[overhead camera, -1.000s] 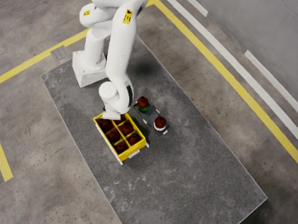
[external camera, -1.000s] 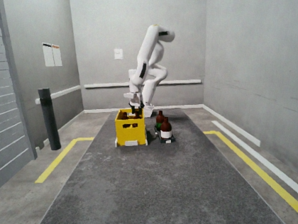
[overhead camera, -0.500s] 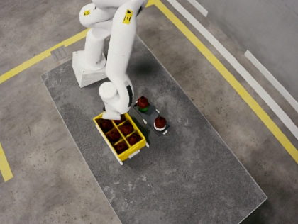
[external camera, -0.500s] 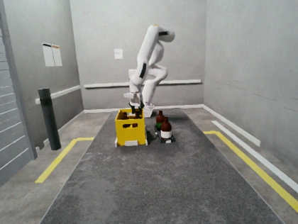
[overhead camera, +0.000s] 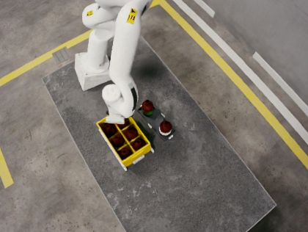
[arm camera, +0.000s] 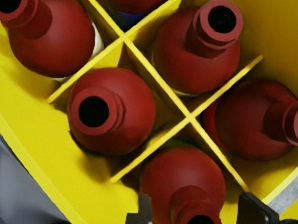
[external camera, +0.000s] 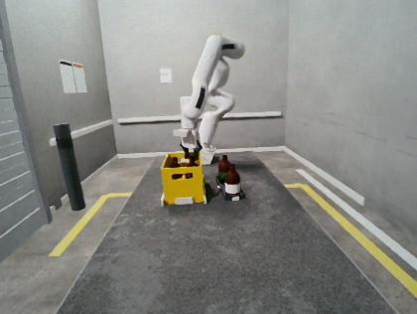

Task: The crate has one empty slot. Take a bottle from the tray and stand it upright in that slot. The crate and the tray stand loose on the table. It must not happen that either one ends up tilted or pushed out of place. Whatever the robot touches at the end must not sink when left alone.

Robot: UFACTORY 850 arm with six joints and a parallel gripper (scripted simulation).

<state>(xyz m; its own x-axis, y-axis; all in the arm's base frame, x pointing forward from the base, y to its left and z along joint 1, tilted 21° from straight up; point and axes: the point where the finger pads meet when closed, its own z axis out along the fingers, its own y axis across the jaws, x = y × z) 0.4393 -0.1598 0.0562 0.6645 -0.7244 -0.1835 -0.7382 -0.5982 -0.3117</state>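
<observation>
The glass bottle is 8 cm below my hand. The rest, counted from my hand: dark tray (11 cm ahead, 17 cm to the left, 15 cm below); then yellow crate (8 cm ahead, 6 cm to the right, 8 cm below).
</observation>
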